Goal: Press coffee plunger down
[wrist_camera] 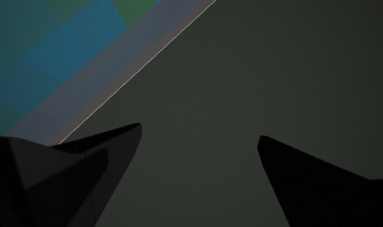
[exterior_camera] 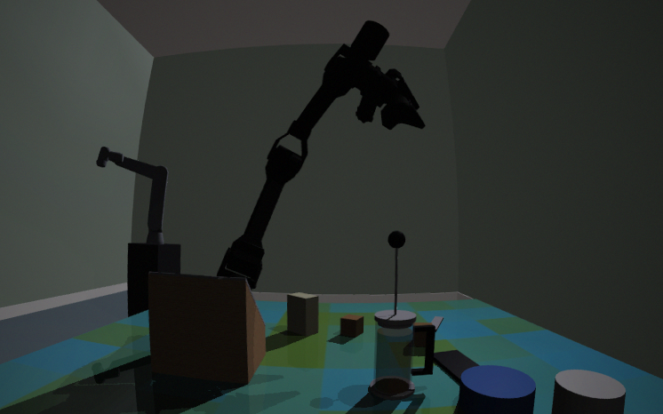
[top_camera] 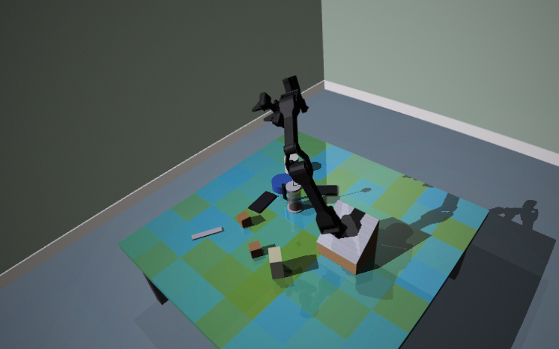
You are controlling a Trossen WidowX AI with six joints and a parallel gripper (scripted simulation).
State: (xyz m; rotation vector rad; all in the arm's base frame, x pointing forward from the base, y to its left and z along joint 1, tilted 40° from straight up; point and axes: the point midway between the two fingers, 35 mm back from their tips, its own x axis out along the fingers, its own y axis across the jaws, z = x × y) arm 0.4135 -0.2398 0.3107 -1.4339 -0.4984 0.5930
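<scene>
The glass coffee press lies 410 mm below my gripper tip, 90 mm to the right of it and 60 mm behind it. Round my gripper tip: pale block: 490 mm below, 300 mm behind, 230 mm to the left; then blue cylinder: 520 mm below, 170 mm to the right, 90 mm ahead.
</scene>
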